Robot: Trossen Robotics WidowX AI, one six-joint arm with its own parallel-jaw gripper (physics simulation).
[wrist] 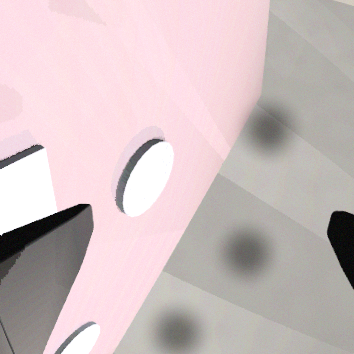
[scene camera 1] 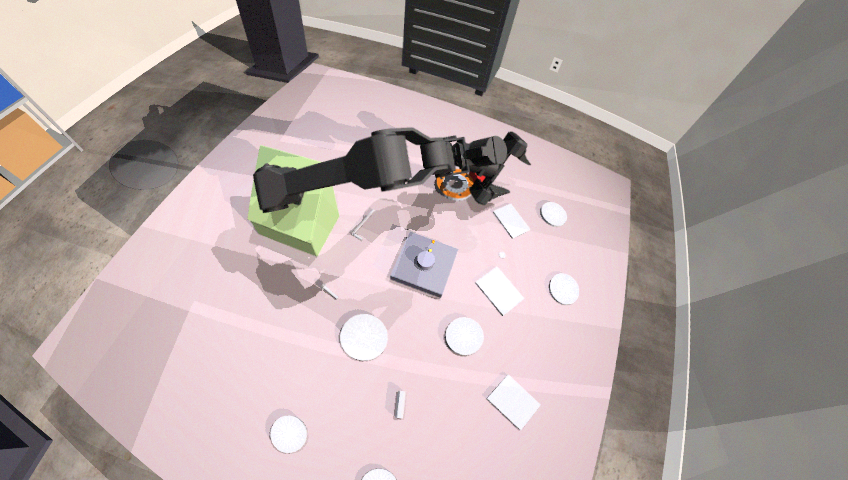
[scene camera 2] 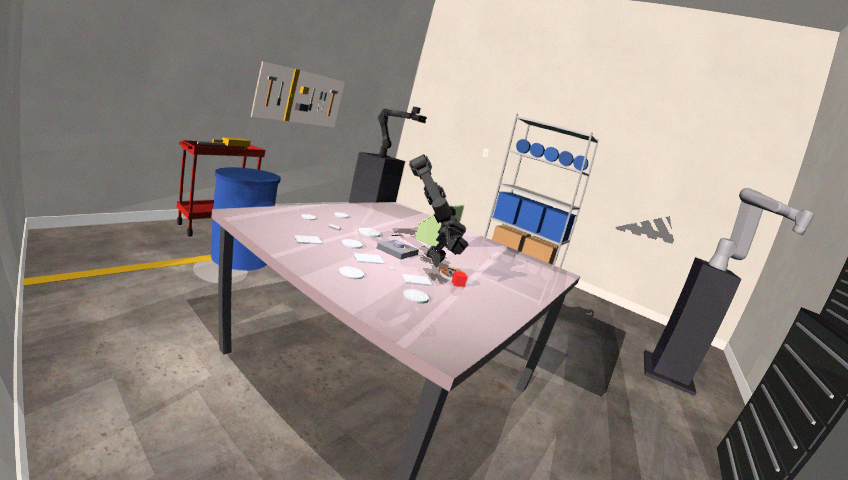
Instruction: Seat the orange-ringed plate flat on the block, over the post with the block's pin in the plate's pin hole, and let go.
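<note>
The orange-ringed plate, grey in its middle, lies on the table beside a red cube. In scene camera 1 the arm and gripper partly cover both. The grey square block lies apart from the plate, its round post standing uncovered. Small yellow and orange marks show beside the post; which is the pin I cannot tell. My gripper is open and empty, above the table by the plate and cube, fingers pointing outward. The plate does not show in the wrist view.
A light green block stands beneath the arm's base end. White discs and white rectangular slabs lie around the grey block. Thin pale pieces lie between the green and grey blocks.
</note>
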